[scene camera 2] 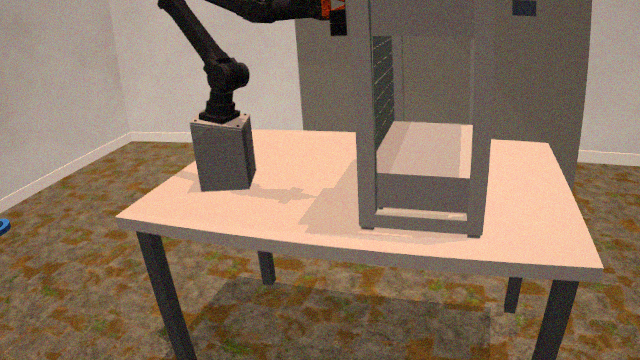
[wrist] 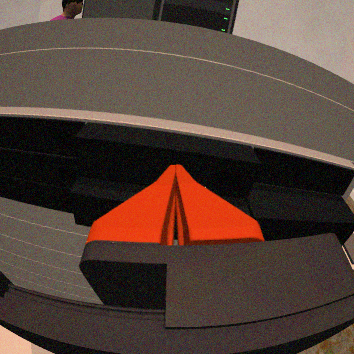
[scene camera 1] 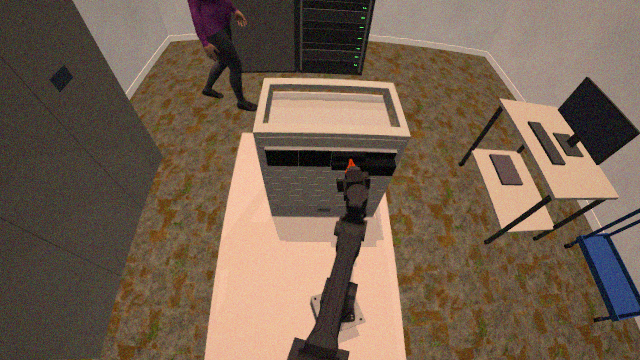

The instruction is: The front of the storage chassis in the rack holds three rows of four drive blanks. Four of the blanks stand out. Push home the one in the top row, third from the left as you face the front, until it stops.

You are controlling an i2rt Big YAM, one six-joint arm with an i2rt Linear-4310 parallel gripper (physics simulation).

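Frame: origin at the arm's base, x ahead, y left, z up, level; millimetres.
Where they show: gripper, fingertip midpoint: (wrist: 175, 173) (scene camera 1: 350, 159); arm's base, link origin: (scene camera 2: 219, 117).
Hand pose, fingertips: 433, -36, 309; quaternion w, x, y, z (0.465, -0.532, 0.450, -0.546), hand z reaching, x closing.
Note:
Each offset is from my fingertips to the top centre of the thing, as dx, dy, dz. "spot": to the spot under its first point. Level surfaces: height alone.
The black drive blanks sit in the front of the grey rack @[+177, +59, +83] (scene camera 1: 330, 131) (scene camera 2: 366, 125). In the wrist view the third blank of the top row @[spot: +3, +8, +15] (wrist: 165, 145) shows a narrow strip of its top face and still stands out a little. Another blank @[+46, +5, -13] (wrist: 105, 194) stands out below it, partly hidden by the fingers. In the fourth column a blank @[+44, -105, -13] (scene camera 1: 382, 166) (wrist: 300, 202) stands out in a lower row. My gripper (scene camera 1: 351, 161) (wrist: 175, 173) is shut and empty, its orange tips at the front face of the third top blank. Whether they touch cannot be told. In scene camera 2 the tips are hidden.
The rack stands on a pale table @[dz -514] (scene camera 1: 260, 280) (scene camera 2: 280, 165), with the arm's grey base block (scene camera 2: 222, 155) in front of it. A pale lip @[spot: +29, +3, +17] (wrist: 175, 125) runs right above the top row. A person (scene camera 1: 225, 50) is behind the rack. A desk (scene camera 1: 575, 175) stands at the right.

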